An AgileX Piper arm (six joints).
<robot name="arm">
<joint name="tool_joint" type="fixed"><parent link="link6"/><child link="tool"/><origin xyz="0 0 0" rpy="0 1.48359 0"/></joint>
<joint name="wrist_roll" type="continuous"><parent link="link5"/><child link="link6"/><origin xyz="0.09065 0 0.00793" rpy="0 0 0"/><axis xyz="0.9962 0 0.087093"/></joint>
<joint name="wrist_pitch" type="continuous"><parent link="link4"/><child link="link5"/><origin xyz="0 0 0" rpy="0 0 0"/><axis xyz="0 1 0"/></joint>
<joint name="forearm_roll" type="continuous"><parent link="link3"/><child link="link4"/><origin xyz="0.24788 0 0.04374" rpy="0 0 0"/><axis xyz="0.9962 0 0.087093"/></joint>
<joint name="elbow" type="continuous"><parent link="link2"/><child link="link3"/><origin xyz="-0.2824 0 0.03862" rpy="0 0 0"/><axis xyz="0 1 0"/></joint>
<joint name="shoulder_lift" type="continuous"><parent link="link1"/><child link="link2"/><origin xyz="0 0 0" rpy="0 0 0"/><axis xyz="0 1 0"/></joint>
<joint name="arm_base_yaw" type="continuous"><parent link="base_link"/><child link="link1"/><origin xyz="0 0 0.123" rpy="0 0 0"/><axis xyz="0 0 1"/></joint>
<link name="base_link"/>
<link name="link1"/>
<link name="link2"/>
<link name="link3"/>
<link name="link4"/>
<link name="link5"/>
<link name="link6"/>
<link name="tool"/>
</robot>
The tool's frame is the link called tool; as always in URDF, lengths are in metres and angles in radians. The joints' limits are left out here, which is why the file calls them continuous.
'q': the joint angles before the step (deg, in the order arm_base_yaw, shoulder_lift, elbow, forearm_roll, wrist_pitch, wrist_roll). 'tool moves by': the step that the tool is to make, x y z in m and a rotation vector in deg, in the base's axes. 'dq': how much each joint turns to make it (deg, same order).
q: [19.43 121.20 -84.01 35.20 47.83 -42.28]
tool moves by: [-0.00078 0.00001 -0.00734 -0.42 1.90 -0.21]
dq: [0.00 0.98 -0.02 -0.23 0.77 0.81]
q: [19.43 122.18 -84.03 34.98 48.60 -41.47]
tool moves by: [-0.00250 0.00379 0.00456 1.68 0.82 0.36]
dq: [0.24 -0.42 -0.10 1.90 1.24 -0.62]
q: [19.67 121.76 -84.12 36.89 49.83 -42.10]
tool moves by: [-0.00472 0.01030 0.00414 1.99 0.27 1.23]
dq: [1.16 -0.33 -0.04 2.38 0.63 -1.18]
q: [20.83 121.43 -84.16 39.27 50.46 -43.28]
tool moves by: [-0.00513 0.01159 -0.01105 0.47 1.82 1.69]
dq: [1.50 1.62 -0.02 1.35 0.42 -0.83]
